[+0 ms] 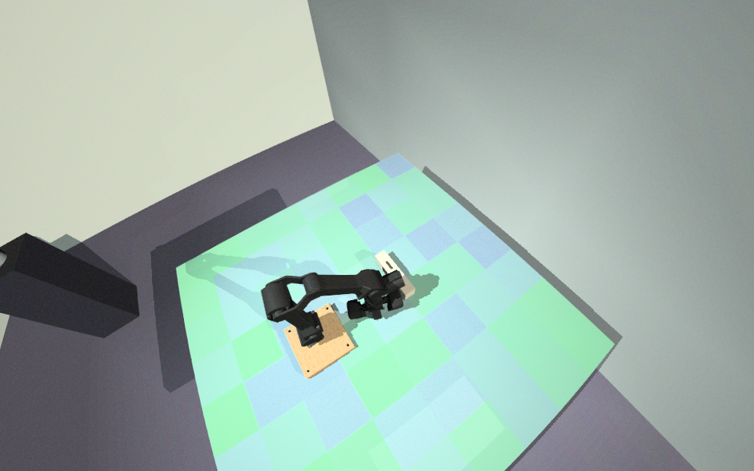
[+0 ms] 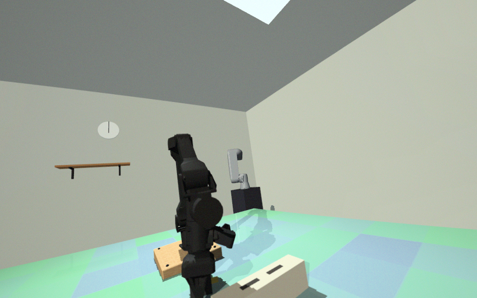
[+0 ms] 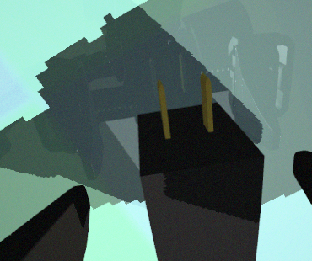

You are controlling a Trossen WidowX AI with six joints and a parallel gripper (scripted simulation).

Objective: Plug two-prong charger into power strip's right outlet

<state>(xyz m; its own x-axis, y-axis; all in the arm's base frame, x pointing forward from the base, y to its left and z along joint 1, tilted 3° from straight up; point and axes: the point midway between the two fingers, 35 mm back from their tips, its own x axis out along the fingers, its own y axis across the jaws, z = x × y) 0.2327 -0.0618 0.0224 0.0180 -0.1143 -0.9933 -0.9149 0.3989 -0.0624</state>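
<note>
Right now my gripper tip is 2 cm to the right of the grey charger, 1 cm below it and 1 cm short of it.
</note>
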